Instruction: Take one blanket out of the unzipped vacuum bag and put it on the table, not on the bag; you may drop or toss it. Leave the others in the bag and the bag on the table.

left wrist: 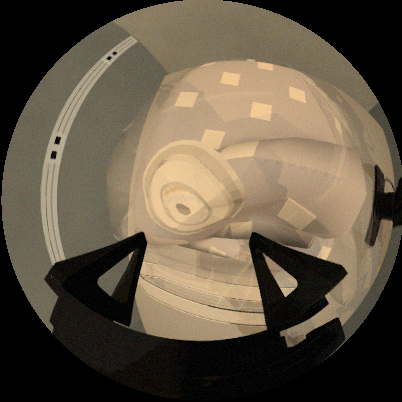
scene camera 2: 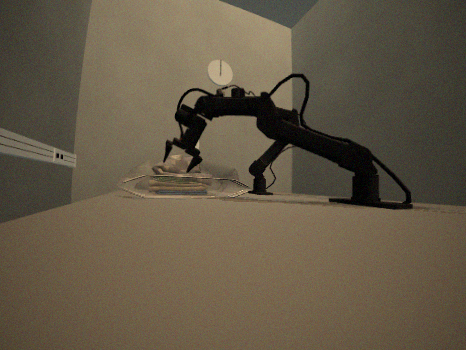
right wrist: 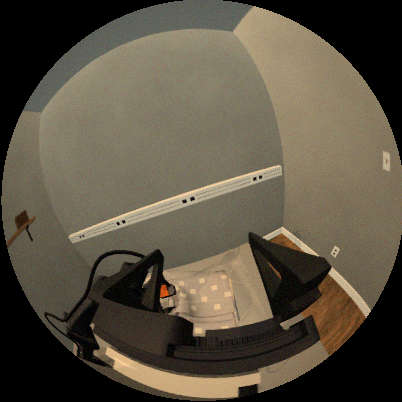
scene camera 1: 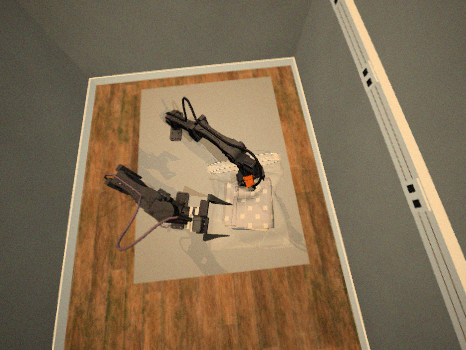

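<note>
A clear vacuum bag [scene camera 1: 218, 169] [scene camera 2: 226, 175] [left wrist: 200, 306] lies on the table, its pale-edged mouth at the top in scene camera 1. The top blanket [scene camera 1: 256, 212] [scene camera 2: 175, 164] [left wrist: 300, 167] [right wrist: 209, 292], pinkish with cream squares, lies in it, its near end bulged and creased. Folded layers of other blankets [scene camera 2: 177, 186] show beneath. The bag's round cream valve [left wrist: 167, 180] sits tilted over that end. My left gripper [scene camera 2: 177, 166] [left wrist: 197, 239] is open and empty, tips down at the blanket's mouth-side end. My right gripper [scene camera 1: 229, 220] [right wrist: 202, 246] is open and empty, above the bag's left side in scene camera 1.
The grey table [scene camera 1: 170, 260] [scene camera 2: 235, 275] extends around the bag, with wooden floor [scene camera 1: 200, 310] beyond its edges. The left arm [scene camera 1: 220, 142] reaches over the bag's mouth. The right arm [scene camera 1: 155, 202] stands to the left in scene camera 1.
</note>
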